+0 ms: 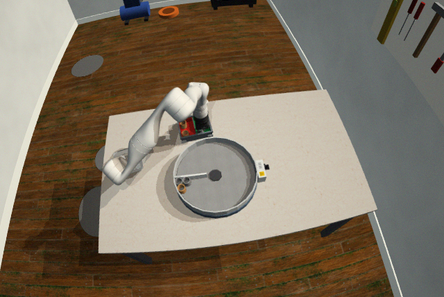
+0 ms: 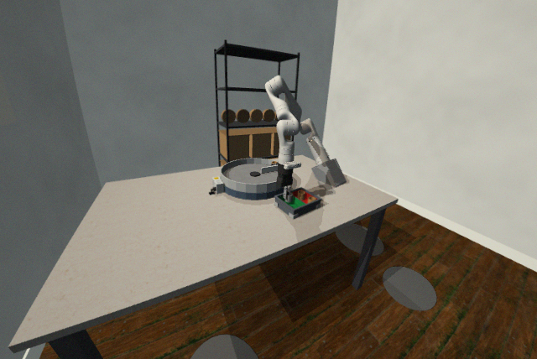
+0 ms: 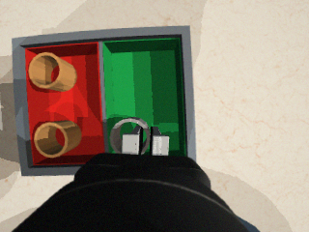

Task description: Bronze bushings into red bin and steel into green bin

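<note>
My gripper is now 40 mm past the bin, 40 mm to the right of it and 30 mm above it. From my hand the other things lie so: grey turntable (10 mm ahead, 310 mm to the right, 10 mm below).
</note>
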